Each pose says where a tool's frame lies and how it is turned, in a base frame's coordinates. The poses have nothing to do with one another.
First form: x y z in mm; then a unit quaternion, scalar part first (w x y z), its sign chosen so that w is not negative.
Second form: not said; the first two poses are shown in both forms.
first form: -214 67 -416 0.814 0.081 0.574 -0.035
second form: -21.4 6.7 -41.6 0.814 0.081 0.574 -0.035
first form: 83 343 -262 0.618 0.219 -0.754 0.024
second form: 8.3 34.3 -26.2 0.618 0.219 -0.754 0.024
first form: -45 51 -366 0.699 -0.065 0.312 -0.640
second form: -4.5 5.1 -36.6 0.699 -0.065 0.312 -0.640
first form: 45 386 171 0.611 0.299 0.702 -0.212
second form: 4.5 38.6 17.1 0.611 0.299 0.702 -0.212
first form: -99 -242 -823 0.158 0.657 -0.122 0.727
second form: -9.9 -24.2 -82.3 0.158 0.657 -0.122 0.727
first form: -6 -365 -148 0.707 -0.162 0.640 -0.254
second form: -0.6 -36.5 -14.8 0.707 -0.162 0.640 -0.254
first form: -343 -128 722 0.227 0.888 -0.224 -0.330
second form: -34.3 -12.8 72.2 0.227 0.888 -0.224 -0.330
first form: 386 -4 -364 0.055 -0.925 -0.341 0.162
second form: 38.6 -0.4 -36.4 0.055 -0.925 -0.341 0.162
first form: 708 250 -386 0.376 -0.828 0.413 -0.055
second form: 70.8 25.0 -38.6 0.376 -0.828 0.413 -0.055
